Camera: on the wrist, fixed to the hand. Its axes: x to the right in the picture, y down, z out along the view.
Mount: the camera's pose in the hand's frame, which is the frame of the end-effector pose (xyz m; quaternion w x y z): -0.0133 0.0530 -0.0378 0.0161 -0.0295 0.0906 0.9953
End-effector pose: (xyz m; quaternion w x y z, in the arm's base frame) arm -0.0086 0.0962 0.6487 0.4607 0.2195 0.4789 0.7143
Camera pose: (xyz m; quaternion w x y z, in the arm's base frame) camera -0.0545 0.0602 0.6806 0.7405 -0.4019 0.1901 -0.5041
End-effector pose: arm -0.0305 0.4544 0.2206 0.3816 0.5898 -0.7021 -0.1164
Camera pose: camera -0.0441 0.4921 0.2736 0.2030 -0.6900 -0.5603 0.4107
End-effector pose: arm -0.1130 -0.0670 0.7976 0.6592 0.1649 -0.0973 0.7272
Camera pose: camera -0.1687 -0.0717 0.7617 0.6995 0.1795 0.1274 -0.6799
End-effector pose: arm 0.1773 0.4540 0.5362 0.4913 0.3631 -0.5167 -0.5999
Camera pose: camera 0.2277 0.4578 0.5794 0.6625 -0.4686 -0.3075 0.4970
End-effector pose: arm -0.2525 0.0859 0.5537 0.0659 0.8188 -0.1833 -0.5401
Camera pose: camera -0.2349 0.0385 0.5968 0.5794 -0.1223 -0.7960 0.1257
